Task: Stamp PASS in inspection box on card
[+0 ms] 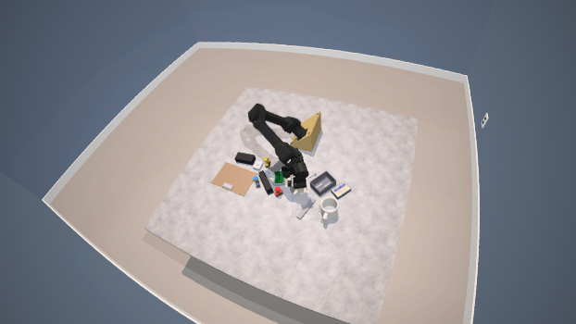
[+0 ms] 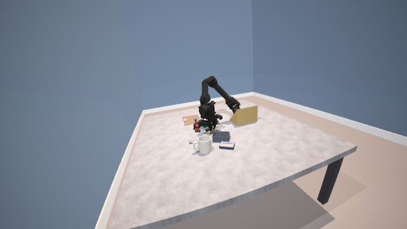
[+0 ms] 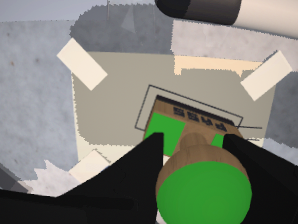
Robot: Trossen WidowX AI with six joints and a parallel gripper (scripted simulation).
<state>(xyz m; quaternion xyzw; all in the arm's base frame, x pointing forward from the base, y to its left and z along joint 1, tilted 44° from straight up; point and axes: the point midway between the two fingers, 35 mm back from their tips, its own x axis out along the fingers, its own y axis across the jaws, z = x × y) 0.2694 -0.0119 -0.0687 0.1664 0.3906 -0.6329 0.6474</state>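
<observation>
The green stamp is right at my gripper tip. Also, from my gripper tip: dark-capped marker (1 cm behind, 6 cm to the right, 1 cm below); then green ink pad (1 cm behind, 12 cm to the right, 2 cm below); then cream card (1 cm ahead, 3 cm below).
</observation>
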